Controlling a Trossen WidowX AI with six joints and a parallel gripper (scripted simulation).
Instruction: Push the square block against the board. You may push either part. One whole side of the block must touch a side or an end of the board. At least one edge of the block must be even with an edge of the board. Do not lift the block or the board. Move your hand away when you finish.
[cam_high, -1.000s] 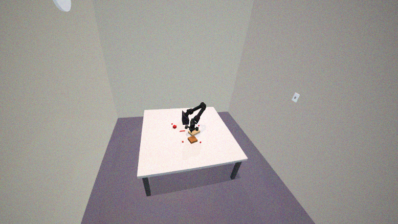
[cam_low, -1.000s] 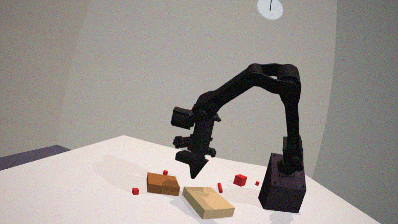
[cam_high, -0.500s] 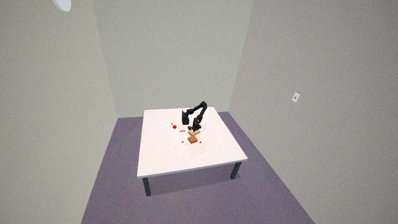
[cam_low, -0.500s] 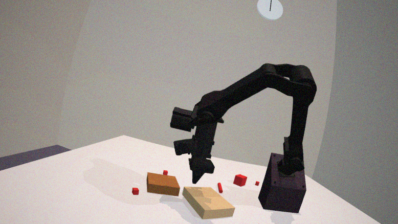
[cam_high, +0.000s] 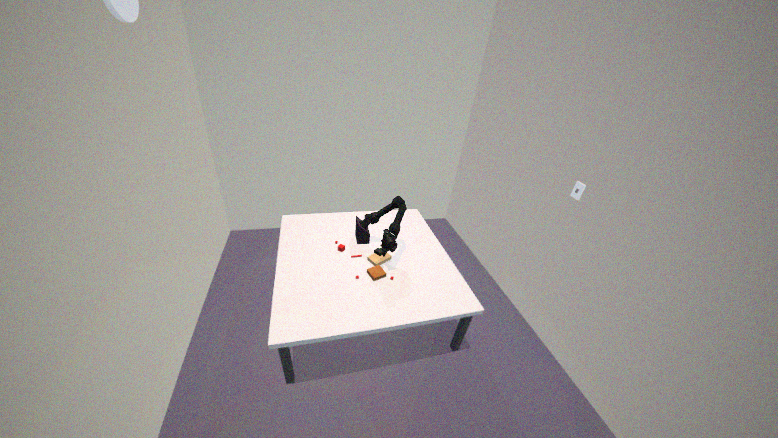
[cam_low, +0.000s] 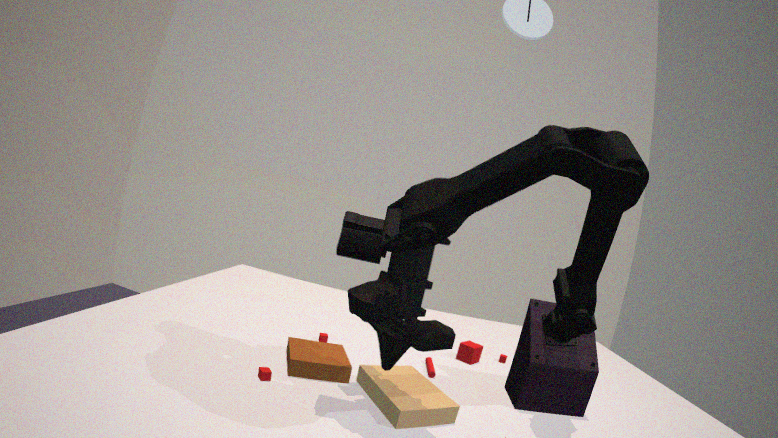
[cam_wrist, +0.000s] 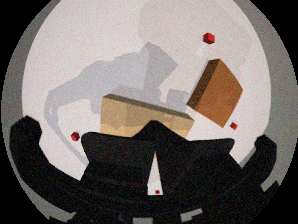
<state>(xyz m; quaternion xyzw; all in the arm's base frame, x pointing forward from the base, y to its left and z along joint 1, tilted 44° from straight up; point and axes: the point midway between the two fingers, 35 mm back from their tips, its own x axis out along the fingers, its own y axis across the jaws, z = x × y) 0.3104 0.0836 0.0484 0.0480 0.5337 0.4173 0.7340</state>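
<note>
Now: the tan board 40 mm below my gripper tip, 40 mm behind it and 20 mm to the right of it. From my gripper tip the other things lie so: red rod (180 mm to the right, 100 mm behind, 50 mm below); then orange square block (110 mm ahead, 80 mm to the right, 40 mm below).
</note>
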